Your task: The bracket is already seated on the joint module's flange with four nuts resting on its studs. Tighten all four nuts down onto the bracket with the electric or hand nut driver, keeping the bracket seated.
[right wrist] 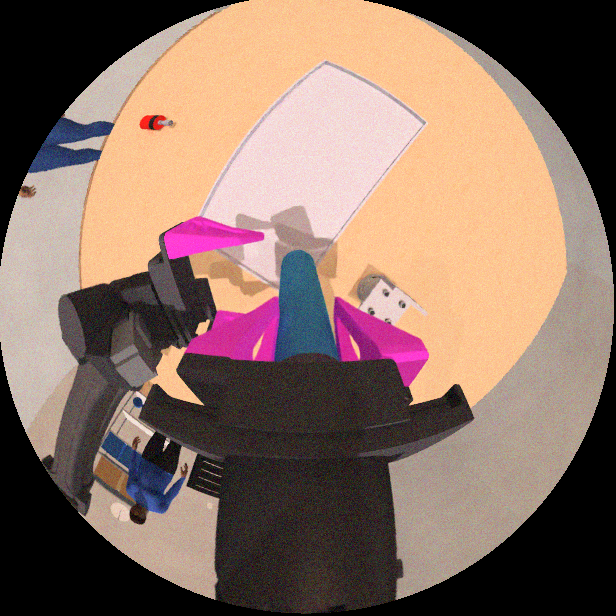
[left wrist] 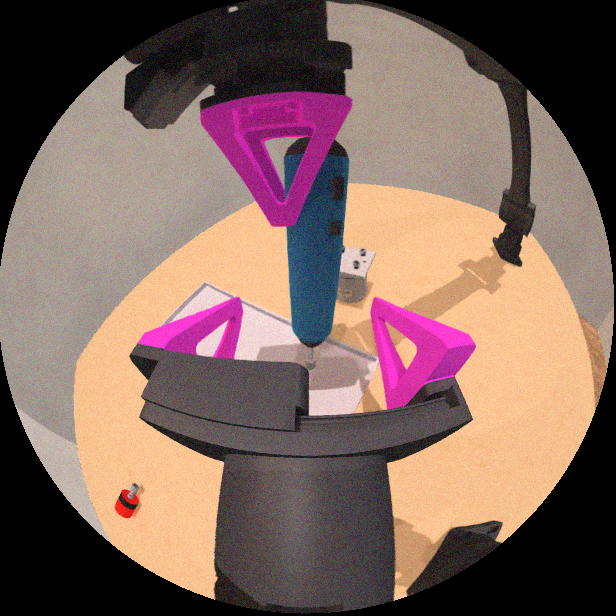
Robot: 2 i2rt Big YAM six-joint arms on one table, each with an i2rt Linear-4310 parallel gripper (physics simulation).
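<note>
The blue electric nut driver [left wrist: 316,247] hangs upright, tip down over the pale mat [left wrist: 275,350]. My right gripper [right wrist: 307,339] is shut on its upper body; its magenta finger shows in the left wrist view [left wrist: 275,155]. My left gripper [left wrist: 307,350] is open, its magenta fingers spread on either side of the driver's tip and apart from it. The joint module with its white bracket [left wrist: 355,272] stands behind the driver; in the right wrist view it [right wrist: 383,301] is just right of the driver [right wrist: 304,310]. The nuts are too small to make out.
The red hand nut driver [left wrist: 127,502] lies on the tan table at the front left; in the right wrist view it [right wrist: 154,121] is at the far left. The pale mat [right wrist: 316,166] covers the table's middle. The left arm [right wrist: 126,333] is close beside my right gripper.
</note>
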